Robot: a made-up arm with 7 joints. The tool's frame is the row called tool.
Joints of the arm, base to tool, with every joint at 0 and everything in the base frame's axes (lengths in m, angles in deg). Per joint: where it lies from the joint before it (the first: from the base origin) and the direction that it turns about. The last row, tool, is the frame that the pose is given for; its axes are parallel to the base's.
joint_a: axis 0 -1 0 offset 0 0.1 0
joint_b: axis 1 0 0 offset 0 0.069 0
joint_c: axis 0 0 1 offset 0 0 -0.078
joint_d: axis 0 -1 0 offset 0 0 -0.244
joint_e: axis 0 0 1 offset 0 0 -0.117
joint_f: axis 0 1 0 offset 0 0 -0.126
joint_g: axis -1 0 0 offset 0 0 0
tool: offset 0 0 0
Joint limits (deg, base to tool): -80..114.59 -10..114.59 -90..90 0..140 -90..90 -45..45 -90..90
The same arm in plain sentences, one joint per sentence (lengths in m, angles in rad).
The arm has seven revolute joints in a row. What follows holds with every joint at zero, and every direction is one of the base frame's. The first joint is mounted 0.1 m along +y from the base frame's origin and turns about -y, from -1.3963 to 2 rad. The second joint is mounted 0.069 m along +y from the first joint and turns about +x, from -0.1745 to 2 rad. The third joint is mounted 0.078 m along -z from the second joint and turns about +z, from -1.5708 to 1.5708 rad. The fourth joint is mounted 0.244 m along -z from the third joint and turns about -y, from 0 to 2.4435 rad. The fifth joint is mounted 0.117 m along -z from the fourth joint and turns about +z, from -1.5708 to 1.5708 rad. The sixth joint is mounted 0.126 m along -z from the fifth joint and turns about +y, from -0.7854 to 0.7854 rad. The seventh joint is mounted at the same point as the sixth joint and turns about -x, from -1.5708 to 1.5708 rad. The tool frame, which is the frame that the pose is given for, is mounted at the same point as the seventh joint; its axes are parallel to the base frame's.
